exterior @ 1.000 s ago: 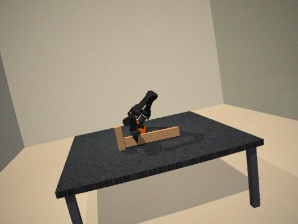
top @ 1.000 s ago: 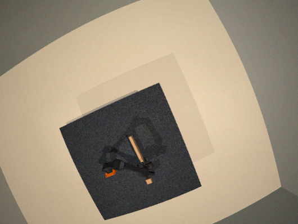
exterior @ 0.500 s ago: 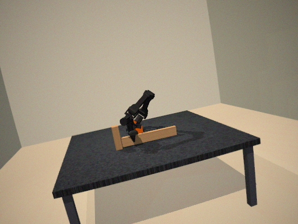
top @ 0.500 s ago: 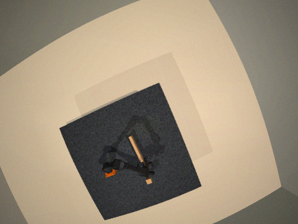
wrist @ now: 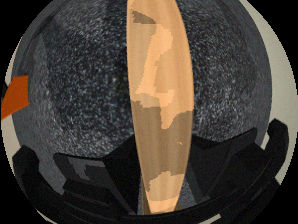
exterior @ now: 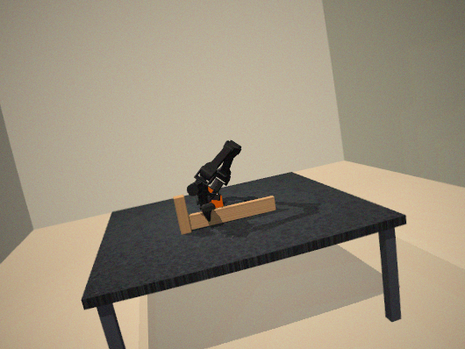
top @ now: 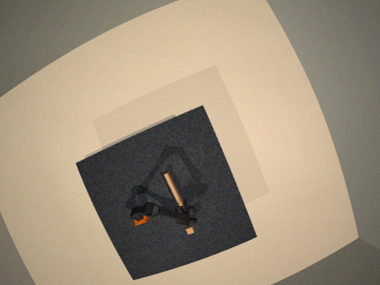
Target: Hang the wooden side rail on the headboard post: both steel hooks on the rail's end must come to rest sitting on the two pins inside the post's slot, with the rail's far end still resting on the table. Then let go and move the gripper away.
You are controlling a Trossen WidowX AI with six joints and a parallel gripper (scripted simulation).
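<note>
The headboard post is 120 mm to the right of my gripper tip and 50 mm above it.
</note>
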